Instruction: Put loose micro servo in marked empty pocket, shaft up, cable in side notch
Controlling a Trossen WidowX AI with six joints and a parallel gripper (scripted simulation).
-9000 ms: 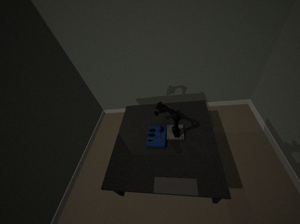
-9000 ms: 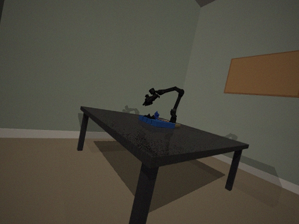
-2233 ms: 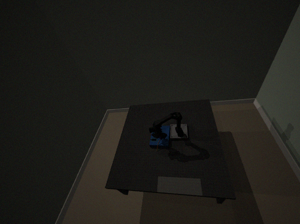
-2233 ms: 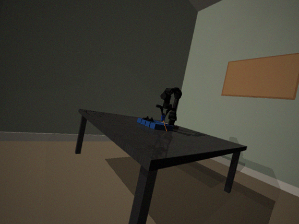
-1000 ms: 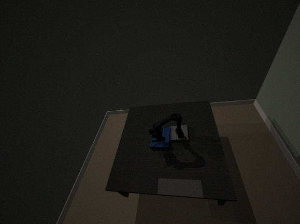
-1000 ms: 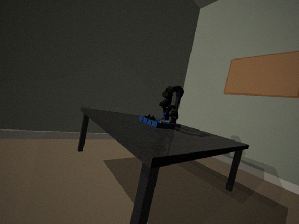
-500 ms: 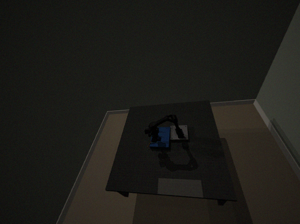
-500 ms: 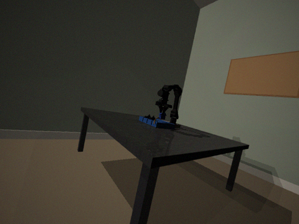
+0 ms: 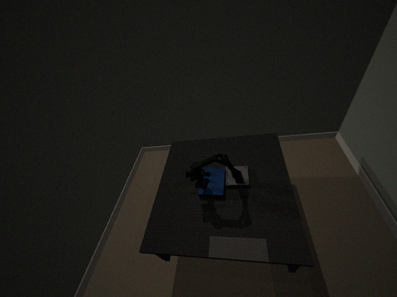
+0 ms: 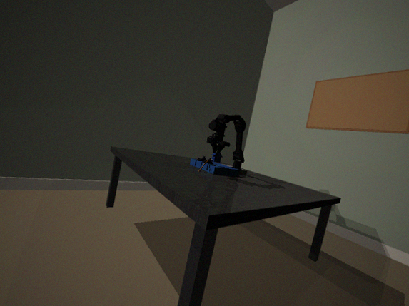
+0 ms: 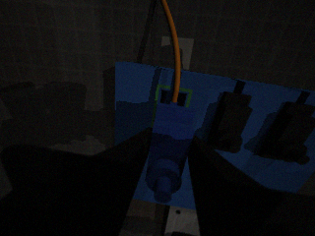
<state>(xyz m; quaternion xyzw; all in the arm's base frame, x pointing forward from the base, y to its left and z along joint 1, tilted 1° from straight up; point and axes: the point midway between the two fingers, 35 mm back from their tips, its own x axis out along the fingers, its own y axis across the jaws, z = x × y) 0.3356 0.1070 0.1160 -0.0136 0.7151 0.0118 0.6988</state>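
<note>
Right now the blue robot deck is 110 mm behind my gripper tip, 100 mm below it and 80 mm to the right of it.
</note>
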